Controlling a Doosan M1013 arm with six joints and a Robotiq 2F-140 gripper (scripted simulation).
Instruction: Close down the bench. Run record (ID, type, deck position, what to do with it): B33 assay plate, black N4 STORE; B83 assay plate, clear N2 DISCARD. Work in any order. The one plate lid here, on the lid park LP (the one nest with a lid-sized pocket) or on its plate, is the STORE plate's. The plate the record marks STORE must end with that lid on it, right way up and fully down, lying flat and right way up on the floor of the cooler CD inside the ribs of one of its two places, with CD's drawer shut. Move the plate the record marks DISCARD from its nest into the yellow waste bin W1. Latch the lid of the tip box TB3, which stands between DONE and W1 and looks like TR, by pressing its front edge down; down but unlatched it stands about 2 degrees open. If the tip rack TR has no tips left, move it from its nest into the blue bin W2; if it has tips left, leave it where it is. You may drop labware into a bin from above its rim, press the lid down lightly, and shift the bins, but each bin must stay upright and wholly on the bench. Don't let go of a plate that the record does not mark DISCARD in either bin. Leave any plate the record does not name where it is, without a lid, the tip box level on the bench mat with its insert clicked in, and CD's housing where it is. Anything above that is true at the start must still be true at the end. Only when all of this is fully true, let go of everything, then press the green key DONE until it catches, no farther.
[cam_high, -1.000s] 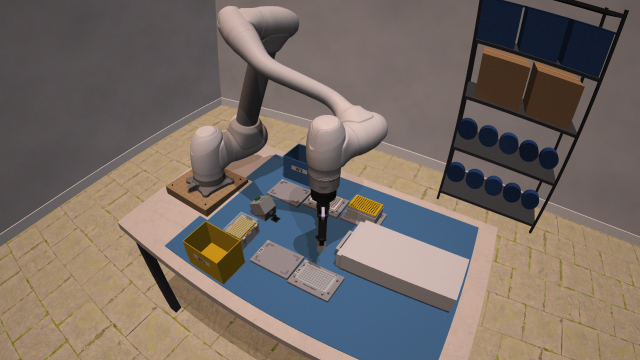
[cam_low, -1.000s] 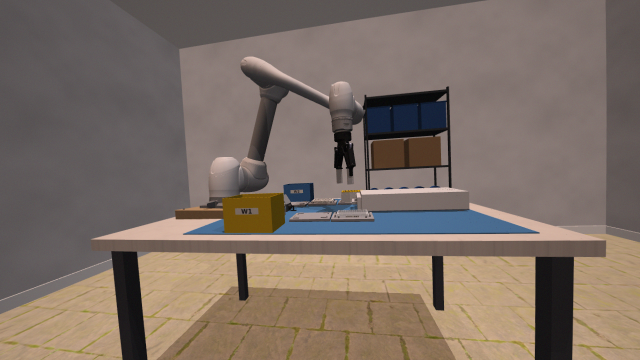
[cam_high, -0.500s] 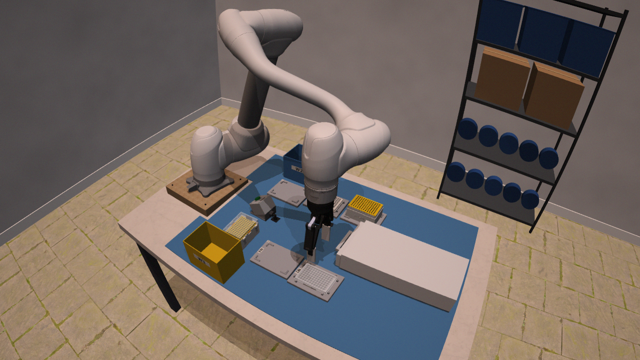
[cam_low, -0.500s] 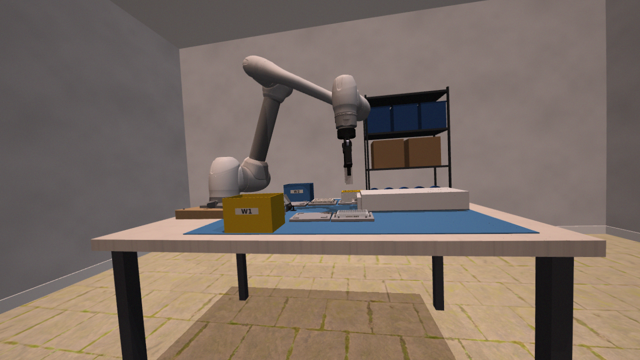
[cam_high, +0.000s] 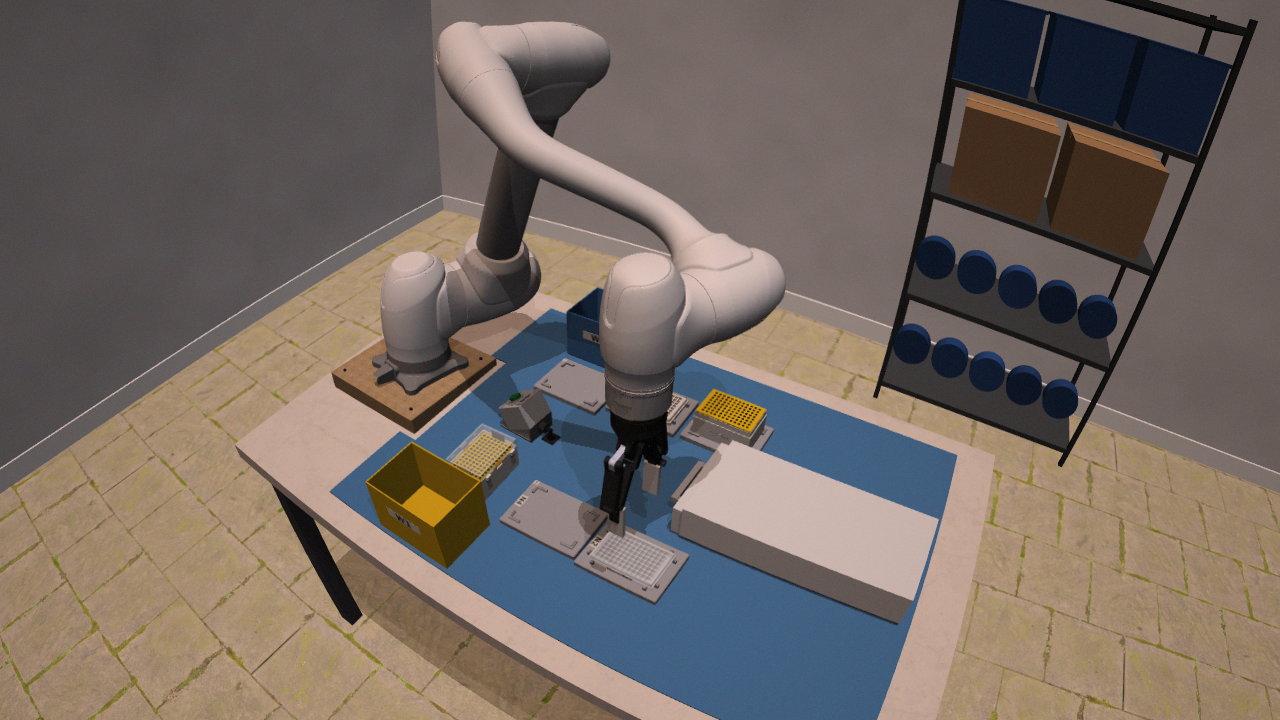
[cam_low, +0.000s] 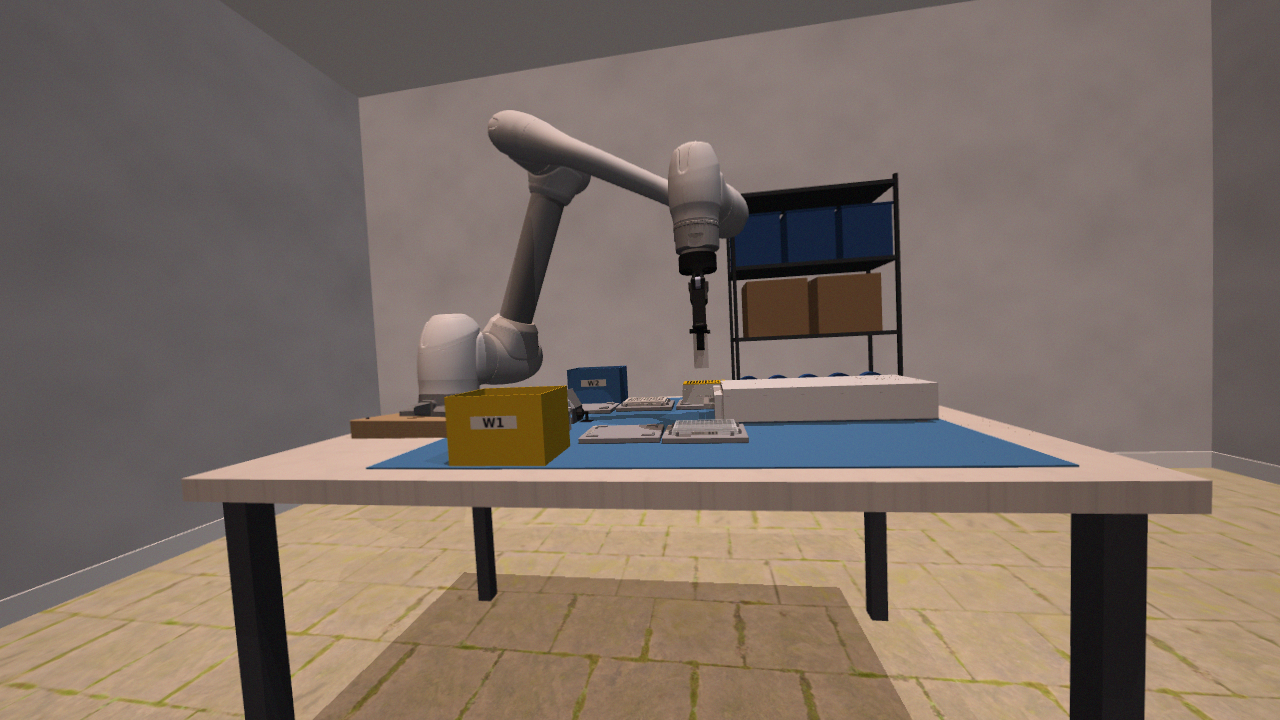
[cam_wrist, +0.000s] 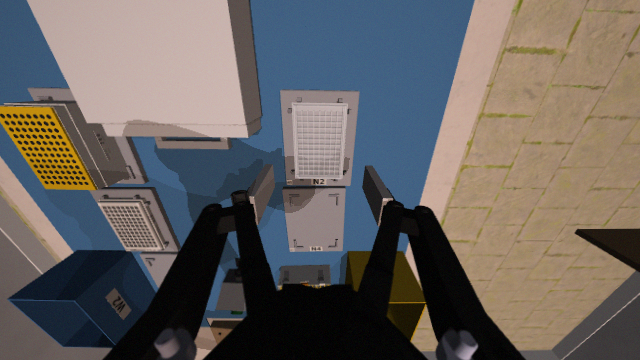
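Now: the nest N2 160 mm below my hand. From my hand the other things lie so: nest N4: 170 mm behind, 160 mm below, 20 mm to the right; then clear plate lid: 210 mm to the left, 140 mm below, 80 mm ahead; then black plate: 210 mm to the left, 140 mm below, 80 mm ahead.
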